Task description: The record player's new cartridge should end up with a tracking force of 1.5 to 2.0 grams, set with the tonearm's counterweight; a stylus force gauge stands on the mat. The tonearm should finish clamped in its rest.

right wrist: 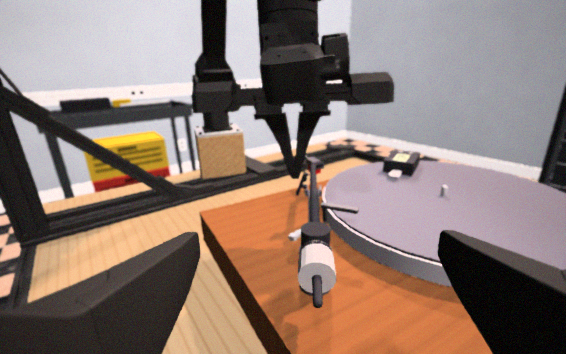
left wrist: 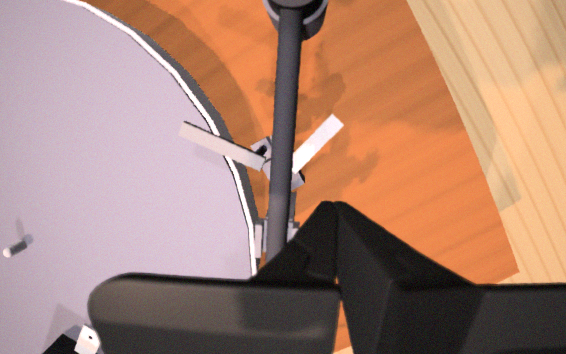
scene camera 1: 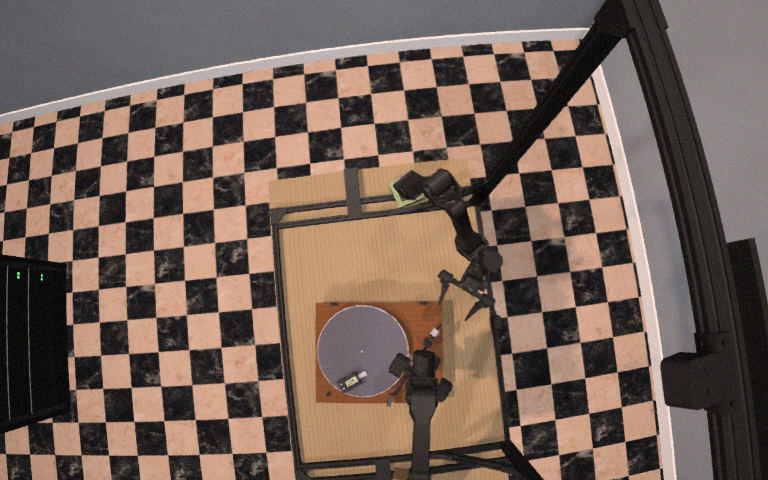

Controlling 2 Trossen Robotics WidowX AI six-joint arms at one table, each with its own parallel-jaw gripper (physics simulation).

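Frame: origin at the left arm's base, x up, y right, z ahead, level; centimetres.
Seen in the pictures: left gripper, fingertip midpoint: (right wrist: 295,178) (left wrist: 331,213); right gripper, fingertip midpoint: (right wrist: 316,242) (scene camera 1: 452,313); left arm's base at its link origin: (right wrist: 217,129); right arm's base at its link origin: (scene camera 1: 406,190).
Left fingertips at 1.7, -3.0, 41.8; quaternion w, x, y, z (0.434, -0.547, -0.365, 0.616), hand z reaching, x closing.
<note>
Pixels of each thing's top centre, then the offset from my left fingertips to it, as dx, dy, dz. Level surfaces: height alone.
- white counterweight at its top centre: (right wrist: 316,250) (scene camera 1: 435,333) -0.8, +3.0, +11.7
- force gauge at its top centre: (right wrist: 401,157) (scene camera 1: 352,380) -2.4, -20.4, -7.7
- mat at its surface level: dx -4.5
- wooden table at its surface level: dx -13.6
The record player (scene camera 1: 322,311) (left wrist: 430,165) (right wrist: 250,230) has an orange-brown wooden base. Its dark tonearm (scene camera 1: 389,401) (left wrist: 286,100) (right wrist: 314,197) lies alongside the platter; whether it is clamped cannot be told. The white counterweight (scene camera 1: 434,332) (right wrist: 317,265) is at its rear end. The force gauge (scene camera 1: 351,382) (right wrist: 401,162) stands on the mat (scene camera 1: 362,331) (left wrist: 125,150) (right wrist: 480,215); its reading is illegible. My left gripper (left wrist: 331,213) (right wrist: 295,178) is shut and empty above the base, its tips beside the tube in the left wrist view. My right gripper (scene camera 1: 454,311) (right wrist: 316,242) is open, behind the counterweight.
Pale strips (left wrist: 220,145) (left wrist: 320,142) stick out on both sides of the tube. A spindle (scene camera 1: 361,351) (left wrist: 17,247) (right wrist: 444,190) rises from the platter. My left arm (scene camera 1: 421,418) reaches over the base. A dark frame (scene camera 1: 286,339) (right wrist: 100,210) edges the wooden table (scene camera 1: 368,254).
</note>
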